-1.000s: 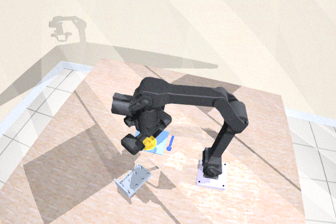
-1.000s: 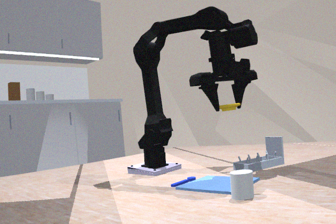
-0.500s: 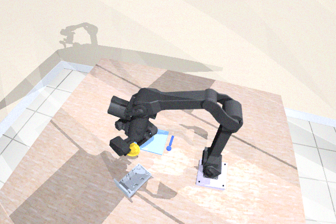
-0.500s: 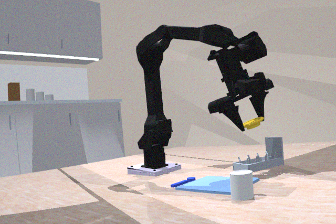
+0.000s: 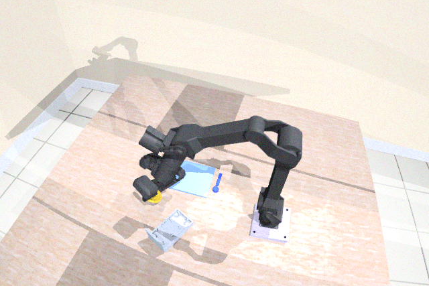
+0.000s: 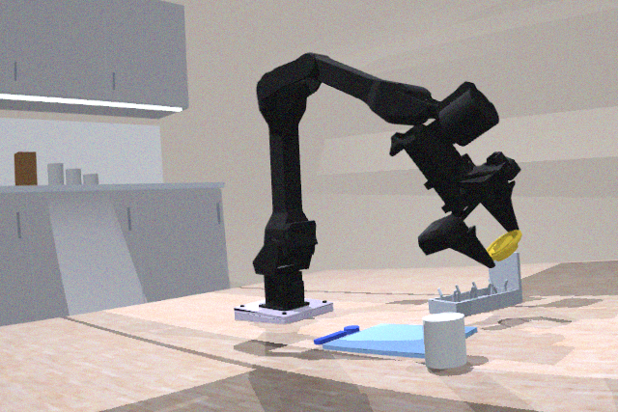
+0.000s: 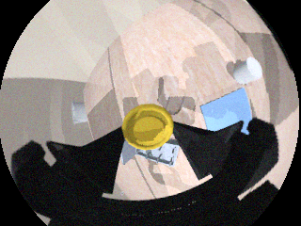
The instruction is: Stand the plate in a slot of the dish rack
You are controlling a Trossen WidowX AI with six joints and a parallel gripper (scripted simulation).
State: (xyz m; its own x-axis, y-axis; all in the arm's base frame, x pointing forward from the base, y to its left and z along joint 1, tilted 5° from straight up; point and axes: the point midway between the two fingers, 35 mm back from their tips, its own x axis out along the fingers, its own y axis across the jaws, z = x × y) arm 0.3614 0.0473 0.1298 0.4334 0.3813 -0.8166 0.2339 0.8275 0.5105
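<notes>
The grey dish rack is 8 cm behind my gripper tip, 7 cm below it and 6 cm to the left of it. The rest, counted from my gripper tip: white cup 23 cm to the right, 7 cm below, 2 cm ahead; then blue spoon 18 cm behind, 16 cm to the right, 9 cm below; then yellow plate 1 cm above.
</notes>
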